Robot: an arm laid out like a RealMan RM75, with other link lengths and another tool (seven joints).
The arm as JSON. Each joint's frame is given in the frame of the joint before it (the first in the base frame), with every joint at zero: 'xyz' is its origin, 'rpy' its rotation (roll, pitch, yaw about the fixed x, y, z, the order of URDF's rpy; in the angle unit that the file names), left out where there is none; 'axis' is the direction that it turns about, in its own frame. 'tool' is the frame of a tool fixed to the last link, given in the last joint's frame.
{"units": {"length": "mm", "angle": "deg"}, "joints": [
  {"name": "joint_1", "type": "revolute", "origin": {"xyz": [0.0, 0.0, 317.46]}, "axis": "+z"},
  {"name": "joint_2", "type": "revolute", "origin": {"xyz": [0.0, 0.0, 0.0]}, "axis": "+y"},
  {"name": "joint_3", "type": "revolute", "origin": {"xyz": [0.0, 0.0, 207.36]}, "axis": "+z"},
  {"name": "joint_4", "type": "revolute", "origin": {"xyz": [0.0, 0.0, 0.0]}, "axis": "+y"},
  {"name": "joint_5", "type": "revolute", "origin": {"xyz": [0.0, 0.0, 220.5]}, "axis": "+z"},
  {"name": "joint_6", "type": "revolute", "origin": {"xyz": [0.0, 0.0, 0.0]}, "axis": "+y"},
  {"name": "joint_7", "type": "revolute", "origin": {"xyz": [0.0, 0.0, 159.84]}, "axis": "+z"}
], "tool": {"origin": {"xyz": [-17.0, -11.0, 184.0], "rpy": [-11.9, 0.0, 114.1]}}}
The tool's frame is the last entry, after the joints.
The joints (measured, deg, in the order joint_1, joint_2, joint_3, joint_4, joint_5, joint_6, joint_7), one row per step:
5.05 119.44 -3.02 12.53 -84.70 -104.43 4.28
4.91 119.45 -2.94 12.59 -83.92 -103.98 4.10
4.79 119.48 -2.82 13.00 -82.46 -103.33 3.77
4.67 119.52 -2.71 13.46 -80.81 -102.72 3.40
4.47 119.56 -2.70 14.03 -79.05 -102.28 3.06
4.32 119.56 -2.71 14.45 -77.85 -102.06 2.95
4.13 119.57 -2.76 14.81 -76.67 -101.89 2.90
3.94 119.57 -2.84 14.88 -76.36 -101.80 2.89
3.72 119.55 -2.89 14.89 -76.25 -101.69 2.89
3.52 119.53 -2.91 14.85 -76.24 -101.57 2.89
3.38 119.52 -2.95 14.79 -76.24 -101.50 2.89
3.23 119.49 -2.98 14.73 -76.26 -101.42 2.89
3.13 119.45 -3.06 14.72 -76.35 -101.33 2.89
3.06 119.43 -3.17 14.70 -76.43 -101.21 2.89
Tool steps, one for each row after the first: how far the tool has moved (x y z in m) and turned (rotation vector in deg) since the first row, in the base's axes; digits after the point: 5 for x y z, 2 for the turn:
0.00583 0.00015 0.00183 0.38 -0.06 -1.07
0.01481 0.00038 0.00508 1.14 0.16 -2.80
0.02435 0.00010 0.00894 2.04 0.42 -4.64
0.03387 -0.00135 0.01298 3.00 0.82 -6.48
0.04021 -0.00276 0.01594 3.66 1.21 -7.66
0.04646 -0.00461 0.01882 4.30 1.60 -8.80
0.04898 -0.00576 0.01915 4.38 1.67 -9.24
0.05112 -0.00685 0.01901 4.35 1.66 -9.59
0.05289 -0.00773 0.01872 4.27 1.60 -9.87
0.05397 -0.00835 0.01847 4.20 1.53 -10.03
0.05515 -0.00899 0.01828 4.12 1.43 -10.21
0.05566 -0.00926 0.01743 3.93 1.37 -10.27
0.05602 -0.00931 0.01626 3.70 1.32 -10.31

